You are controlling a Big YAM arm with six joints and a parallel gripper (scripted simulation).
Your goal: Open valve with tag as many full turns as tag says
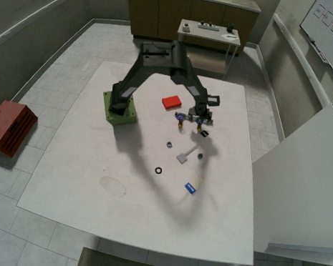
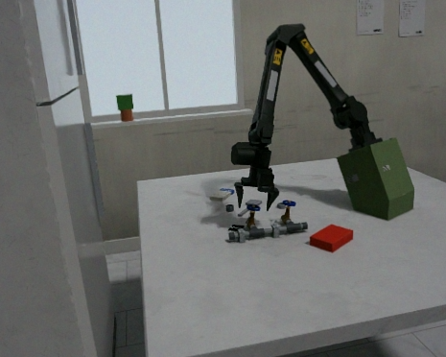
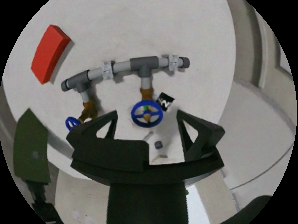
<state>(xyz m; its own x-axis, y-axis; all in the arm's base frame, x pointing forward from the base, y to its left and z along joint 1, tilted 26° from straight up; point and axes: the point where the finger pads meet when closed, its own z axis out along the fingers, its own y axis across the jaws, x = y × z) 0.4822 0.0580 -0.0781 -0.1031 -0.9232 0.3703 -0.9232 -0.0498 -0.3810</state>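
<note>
My gripper is now 5 cm short of the small black tag, 3 cm to the left of it and 8 cm above it. From my hand the other things lie so: grey paddle-shaped tool: 5 cm behind, 20 cm to the right, 8 cm below; red block: 20 cm behind, 17 cm to the left, 7 cm below; blue card: 2 cm ahead, 37 cm to the right, 8 cm below.
</note>
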